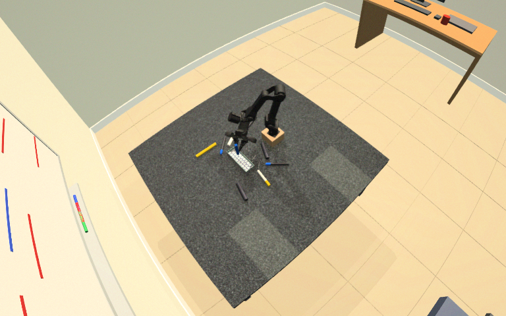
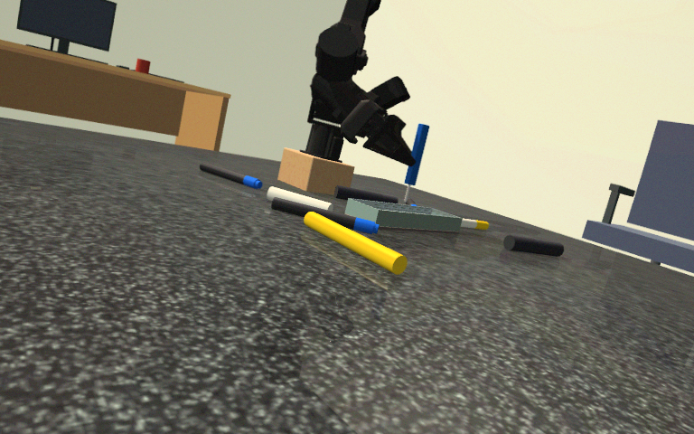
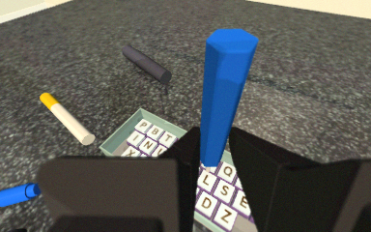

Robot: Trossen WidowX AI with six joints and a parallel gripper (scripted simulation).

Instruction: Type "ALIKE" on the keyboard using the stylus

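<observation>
Right now the keyboard is 8 cm below my gripper tip and 1 cm to the left of it. From my gripper tip the other things lie so: white stick (14 cm to the right, 9 cm below, 8 cm behind); blue stylus (2 cm below); white-and-yellow marker (22 cm to the left, 9 cm below, 2 cm ahead).
</observation>
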